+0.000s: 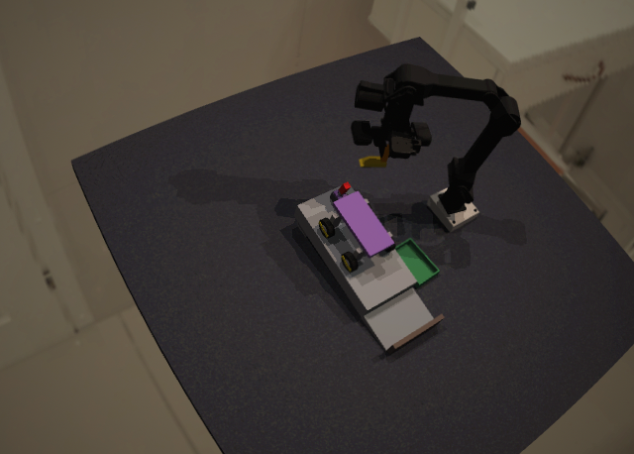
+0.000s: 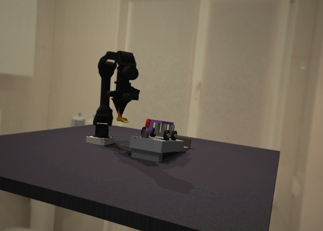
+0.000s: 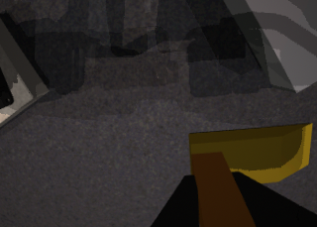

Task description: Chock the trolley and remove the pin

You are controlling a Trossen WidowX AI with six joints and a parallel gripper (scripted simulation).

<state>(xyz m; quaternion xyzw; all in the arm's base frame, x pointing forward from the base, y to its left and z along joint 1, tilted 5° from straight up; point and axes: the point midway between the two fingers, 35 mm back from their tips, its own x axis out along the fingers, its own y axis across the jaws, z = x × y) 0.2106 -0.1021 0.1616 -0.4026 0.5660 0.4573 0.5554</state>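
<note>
Right now my gripper tip is 20 mm short of the yellow chock, 10 mm to the left of it and 10 mm above it. Also, from my gripper tip: grey ramp (120 mm ahead, 150 mm to the left, 130 mm below); then purple trolley (120 mm ahead, 150 mm to the left, 60 mm below); then red-headed stop pin (130 mm ahead, 40 mm to the left, 40 mm below).
</note>
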